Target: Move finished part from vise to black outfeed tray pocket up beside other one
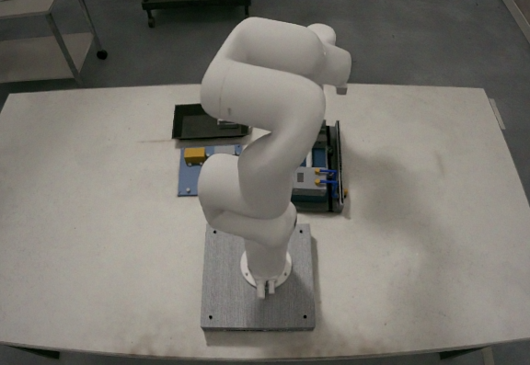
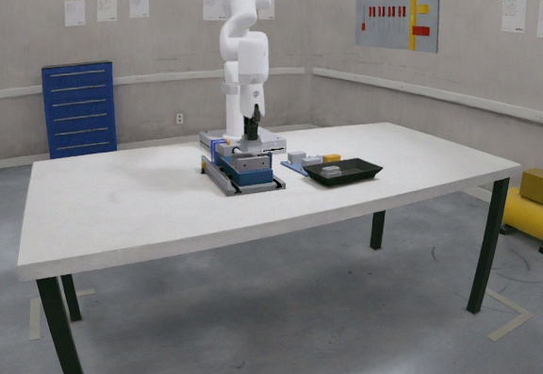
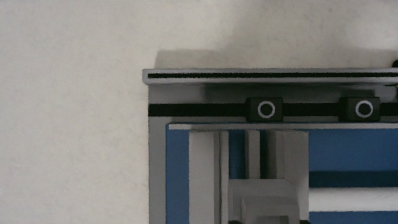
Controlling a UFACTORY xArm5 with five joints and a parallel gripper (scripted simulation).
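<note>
Now: hand 240 mm to the right of the grey part, 140 mm above it and 90 mm short of it. Round my hand: yellow block: 330 mm to the left, 140 mm below, 50 mm behind; blue plate: 290 mm to the left, 160 mm below, 80 mm behind.
</note>
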